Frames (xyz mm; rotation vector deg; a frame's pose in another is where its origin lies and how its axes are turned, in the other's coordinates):
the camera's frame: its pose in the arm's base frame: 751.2 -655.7 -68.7 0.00 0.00 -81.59
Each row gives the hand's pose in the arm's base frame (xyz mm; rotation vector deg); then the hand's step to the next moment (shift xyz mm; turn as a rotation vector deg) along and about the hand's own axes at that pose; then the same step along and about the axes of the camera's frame.
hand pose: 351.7 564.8 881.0 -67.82 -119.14 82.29
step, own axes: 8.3 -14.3 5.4 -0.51 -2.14 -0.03
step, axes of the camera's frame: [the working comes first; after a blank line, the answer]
step, axes of the arm's base frame: -14.8 1.4 9.0 -0.61 -0.68 2.00

-3.5 -14.4 9.0 0.58 -0.70 2.00
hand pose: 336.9 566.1 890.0 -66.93 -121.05 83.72
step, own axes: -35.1 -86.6 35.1 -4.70 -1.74 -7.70
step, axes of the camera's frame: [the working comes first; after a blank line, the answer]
step, axes of the arm's base frame: -39.6 -61.3 68.1 7.15 0.96 5.68

54.8 -48.1 68.1 0.09 7.22 5.68
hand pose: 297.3 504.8 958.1 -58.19 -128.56 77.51
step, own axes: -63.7 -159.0 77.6 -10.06 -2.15 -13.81
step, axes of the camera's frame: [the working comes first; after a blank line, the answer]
step, axes of the arm's base frame: -66.8 -141.6 104.2 14.35 0.84 9.48

130.3 -86.7 104.2 1.26 14.32 9.48
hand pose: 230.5 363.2 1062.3 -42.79 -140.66 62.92
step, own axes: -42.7 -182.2 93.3 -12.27 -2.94 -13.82
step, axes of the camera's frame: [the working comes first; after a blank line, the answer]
step, axes of the arm's base frame: -71.6 -181.5 75.2 15.87 -0.90 9.87

169.1 -97.4 75.2 3.21 15.57 9.87
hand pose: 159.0 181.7 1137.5 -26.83 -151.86 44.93
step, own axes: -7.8 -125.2 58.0 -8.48 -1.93 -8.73
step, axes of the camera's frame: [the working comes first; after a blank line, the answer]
step, axes of the arm's base frame: -43.3 -129.1 23.6 10.66 -0.92 6.12

121.4 -61.7 23.6 2.47 10.41 6.12
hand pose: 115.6 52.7 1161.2 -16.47 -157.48 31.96
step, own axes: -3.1 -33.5 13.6 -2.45 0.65 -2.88
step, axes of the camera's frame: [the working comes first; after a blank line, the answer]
step, axes of the arm's base frame: -6.2 -35.7 1.0 3.36 0.95 1.59

34.4 -11.4 1.0 -0.45 3.46 1.59
